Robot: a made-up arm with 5 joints.
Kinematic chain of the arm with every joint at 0, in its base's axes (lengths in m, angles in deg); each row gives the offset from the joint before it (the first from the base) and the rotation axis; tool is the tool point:
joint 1: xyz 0 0 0.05 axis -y
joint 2: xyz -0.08 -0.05 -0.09 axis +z
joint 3: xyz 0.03 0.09 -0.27 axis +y
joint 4: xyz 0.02 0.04 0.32 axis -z
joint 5: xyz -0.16 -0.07 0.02 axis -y
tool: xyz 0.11 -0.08 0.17
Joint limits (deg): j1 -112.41..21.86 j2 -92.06..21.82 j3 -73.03..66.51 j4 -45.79..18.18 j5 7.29..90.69
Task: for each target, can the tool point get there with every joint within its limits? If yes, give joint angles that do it. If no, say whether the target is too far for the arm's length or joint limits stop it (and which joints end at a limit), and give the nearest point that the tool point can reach.
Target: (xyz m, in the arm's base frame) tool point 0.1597 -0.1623 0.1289
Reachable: yes | joints -44.13 -4.36 33.81 -18.69 68.75
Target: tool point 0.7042 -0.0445 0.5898
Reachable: no: joint limits stop it (at a limit: joint 1, joint 4) | nearest point 0.2418 -0.0471 0.4278 | short by 0.490 m
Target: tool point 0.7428 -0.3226 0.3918
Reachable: no: joint limits stop it (at a limit: joint 1, joint 4) | nearest point 0.4511 -0.2053 0.0828 | short by 0.441 m
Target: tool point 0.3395 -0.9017 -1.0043
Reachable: no: too far | nearest point 0.1224 -0.4005 -0.3300 | short by 0.868 m
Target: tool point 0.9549 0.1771 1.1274
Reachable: no: too far | nearest point 0.1623 0.0319 0.5690 | short by 0.980 m
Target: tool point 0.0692 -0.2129 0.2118
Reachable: yes | joints -57.12 -15.07 16.76 -33.34 77.99
